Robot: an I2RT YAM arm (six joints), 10 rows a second.
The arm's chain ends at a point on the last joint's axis. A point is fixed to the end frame.
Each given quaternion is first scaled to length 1.
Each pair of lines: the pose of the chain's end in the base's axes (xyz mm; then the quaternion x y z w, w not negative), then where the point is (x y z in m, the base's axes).
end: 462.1 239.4 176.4 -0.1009 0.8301 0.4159 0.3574
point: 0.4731 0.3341 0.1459
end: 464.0 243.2 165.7 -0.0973 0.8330 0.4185 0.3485
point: 0.4741 0.3380 0.1352
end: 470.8 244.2 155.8 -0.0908 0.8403 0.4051 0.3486
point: 0.4827 0.3380 0.1230
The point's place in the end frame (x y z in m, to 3 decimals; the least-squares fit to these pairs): 0.025 0.036 0.090
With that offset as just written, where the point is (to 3 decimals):
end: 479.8 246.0 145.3 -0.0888 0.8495 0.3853 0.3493
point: 0.493 0.338 0.109
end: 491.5 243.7 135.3 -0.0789 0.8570 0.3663 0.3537
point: 0.508 0.334 0.096
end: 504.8 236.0 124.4 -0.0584 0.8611 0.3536 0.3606
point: 0.526 0.325 0.084
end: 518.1 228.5 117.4 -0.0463 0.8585 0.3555 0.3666
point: 0.541 0.318 0.079
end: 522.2 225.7 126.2 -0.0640 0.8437 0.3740 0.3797
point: 0.544 0.317 0.091
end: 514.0 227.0 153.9 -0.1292 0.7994 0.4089 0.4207
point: 0.530 0.322 0.126
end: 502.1 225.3 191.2 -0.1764 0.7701 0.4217 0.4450
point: 0.514 0.321 0.166
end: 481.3 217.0 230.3 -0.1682 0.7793 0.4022 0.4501
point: 0.496 0.312 0.202
